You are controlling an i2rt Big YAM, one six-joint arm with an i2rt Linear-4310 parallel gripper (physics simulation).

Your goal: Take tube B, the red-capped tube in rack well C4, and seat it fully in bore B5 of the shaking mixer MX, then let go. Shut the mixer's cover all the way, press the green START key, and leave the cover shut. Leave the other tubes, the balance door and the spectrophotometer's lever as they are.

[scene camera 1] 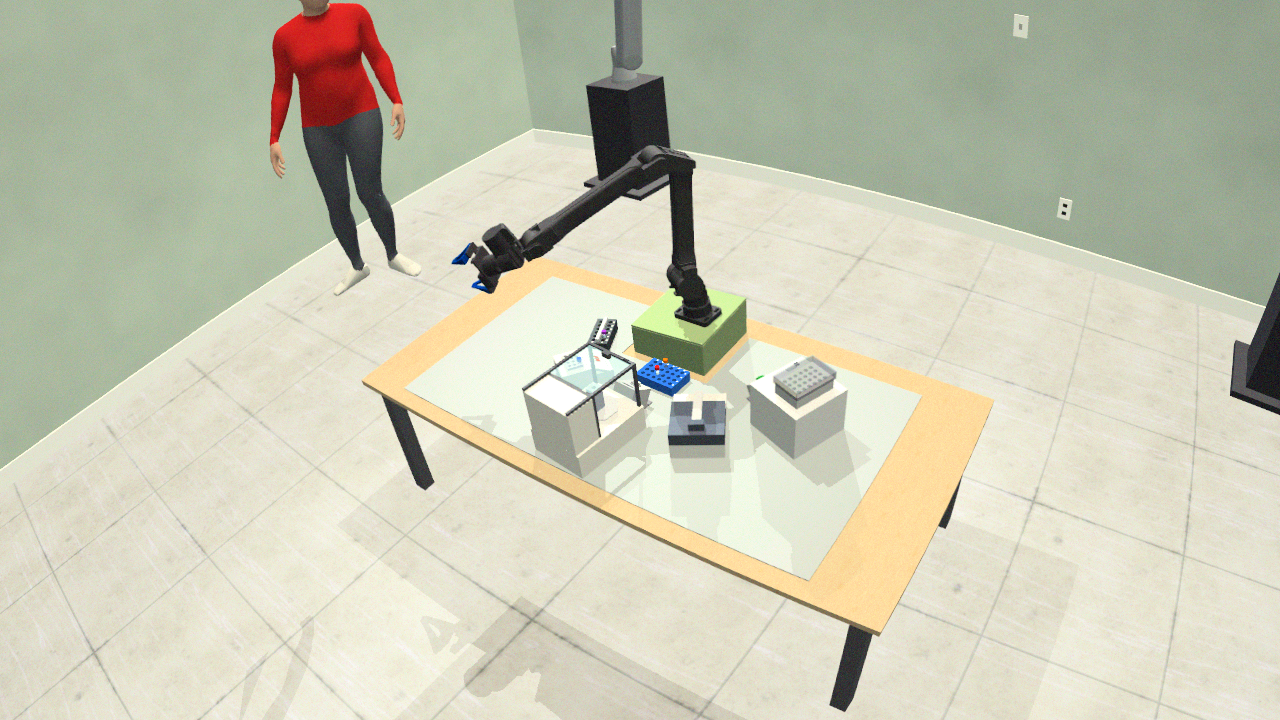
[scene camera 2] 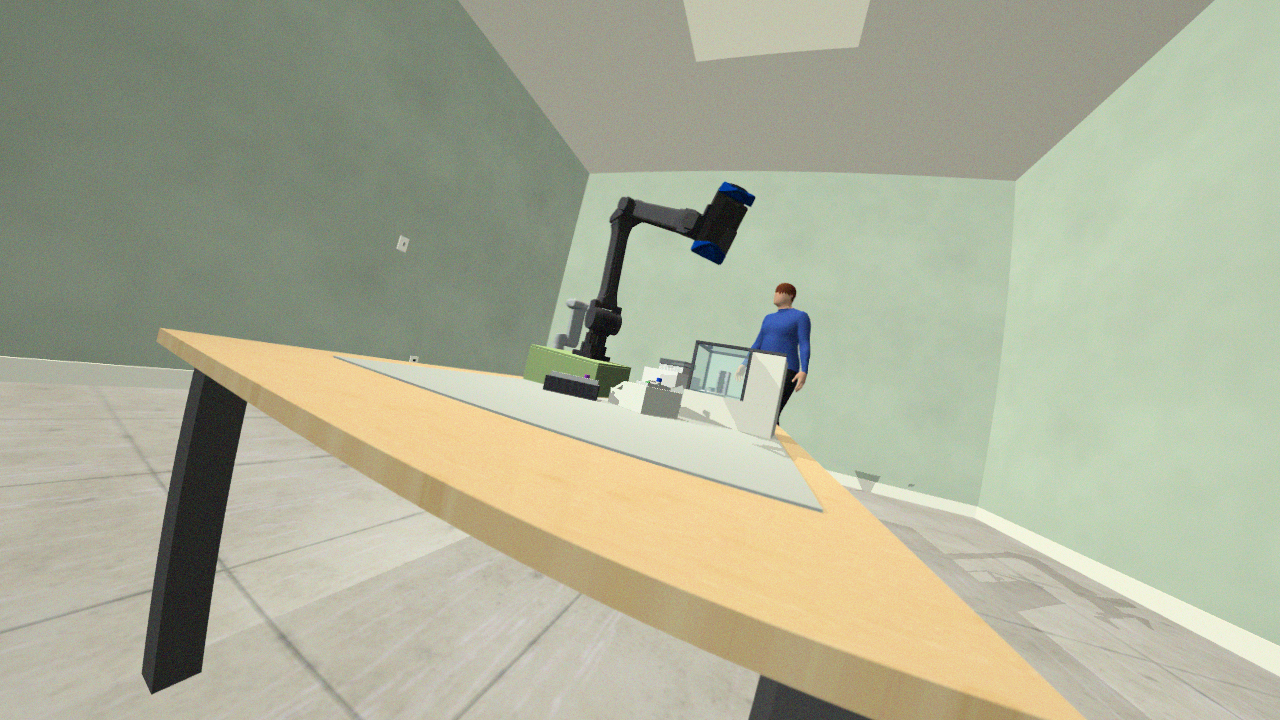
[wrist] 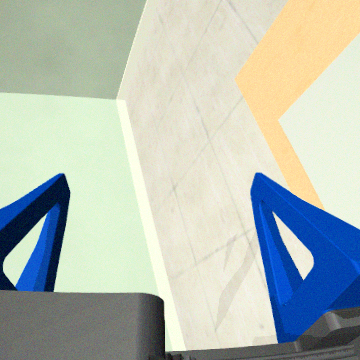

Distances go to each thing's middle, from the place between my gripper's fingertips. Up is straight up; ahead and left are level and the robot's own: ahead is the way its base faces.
Now: the glass-walled white box point(scene camera 1: 582, 410) 43 cm to the left of my hand, 26 cm below it and 1 cm ahead of it. Also, from my hand: white mixer point(scene camera 1: 796, 427) 86 cm to the left, 33 cm behind, 28 cm below.
